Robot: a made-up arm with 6 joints.
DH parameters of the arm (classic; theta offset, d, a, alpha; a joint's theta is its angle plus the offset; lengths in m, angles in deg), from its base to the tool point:
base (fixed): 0 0.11 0 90
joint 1: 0 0.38 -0.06 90
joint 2: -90 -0.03 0.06 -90
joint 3: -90 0 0.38 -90
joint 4: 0 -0.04 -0.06 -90
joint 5: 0 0.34 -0.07 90
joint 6: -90 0.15 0 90
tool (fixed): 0 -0.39 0 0
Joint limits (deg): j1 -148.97..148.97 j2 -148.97..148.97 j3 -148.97..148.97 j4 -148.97..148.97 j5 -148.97..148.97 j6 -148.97..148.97
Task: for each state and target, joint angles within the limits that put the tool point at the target. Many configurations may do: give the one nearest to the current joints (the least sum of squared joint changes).
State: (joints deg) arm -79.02 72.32 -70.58 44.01 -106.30 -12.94
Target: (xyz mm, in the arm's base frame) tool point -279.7 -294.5 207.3
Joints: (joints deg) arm -85.21 66.50 -81.91 34.65 -79.74 -16.29
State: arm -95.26 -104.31 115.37 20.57 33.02 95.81
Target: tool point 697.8 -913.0 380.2
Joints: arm -130.50 -66.06 122.28 -4.33 38.75 92.24
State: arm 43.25 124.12 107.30 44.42 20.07 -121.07
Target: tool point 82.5 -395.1 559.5
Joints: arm 42.44 90.43 112.61 51.04 41.53 -82.97
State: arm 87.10 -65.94 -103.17 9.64 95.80 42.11
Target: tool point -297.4 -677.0 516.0
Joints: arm 78.86 -100.39 -85.03 10.28 96.13 2.99
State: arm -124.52 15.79 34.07 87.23 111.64 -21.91
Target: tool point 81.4 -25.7 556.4
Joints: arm -148.97 14.00 69.92 44.99 67.75 -12.74
